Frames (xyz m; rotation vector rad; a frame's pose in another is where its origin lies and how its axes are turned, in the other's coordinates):
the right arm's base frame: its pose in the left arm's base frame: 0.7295 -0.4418 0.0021 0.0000 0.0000 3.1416
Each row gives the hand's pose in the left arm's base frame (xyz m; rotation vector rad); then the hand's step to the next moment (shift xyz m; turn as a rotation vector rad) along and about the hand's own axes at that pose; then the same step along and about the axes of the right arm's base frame.
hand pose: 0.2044 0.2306 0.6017 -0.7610 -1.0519 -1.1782
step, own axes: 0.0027 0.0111 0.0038 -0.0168 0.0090 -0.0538
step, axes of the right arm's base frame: -0.0099 -0.0052 0.0044 -0.0212 0.0405 -0.0342
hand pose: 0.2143 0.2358 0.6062 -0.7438 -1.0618 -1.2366
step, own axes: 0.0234 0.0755 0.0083 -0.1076 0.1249 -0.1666
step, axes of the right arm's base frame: -0.0714 -0.0146 0.0318 -0.1607 0.0842 -0.1484
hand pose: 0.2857 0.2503 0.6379 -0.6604 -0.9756 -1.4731
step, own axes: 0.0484 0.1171 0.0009 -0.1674 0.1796 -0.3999
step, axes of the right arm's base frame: -0.1074 0.0190 0.0646 -0.2544 0.2530 -0.3025
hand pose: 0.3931 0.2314 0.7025 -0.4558 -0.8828 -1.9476
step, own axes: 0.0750 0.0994 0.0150 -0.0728 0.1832 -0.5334
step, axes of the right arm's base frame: -0.0468 0.0654 0.0963 -0.2142 0.4088 -0.3322
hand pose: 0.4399 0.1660 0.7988 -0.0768 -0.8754 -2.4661
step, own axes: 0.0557 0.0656 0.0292 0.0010 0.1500 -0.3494
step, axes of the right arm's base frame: 0.0194 0.0507 0.0728 -0.1129 0.3095 -0.1898
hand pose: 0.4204 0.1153 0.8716 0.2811 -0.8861 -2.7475
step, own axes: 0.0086 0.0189 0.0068 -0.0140 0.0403 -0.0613
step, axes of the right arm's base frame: 0.0067 0.0136 0.0157 -0.0357 0.0613 -0.0235
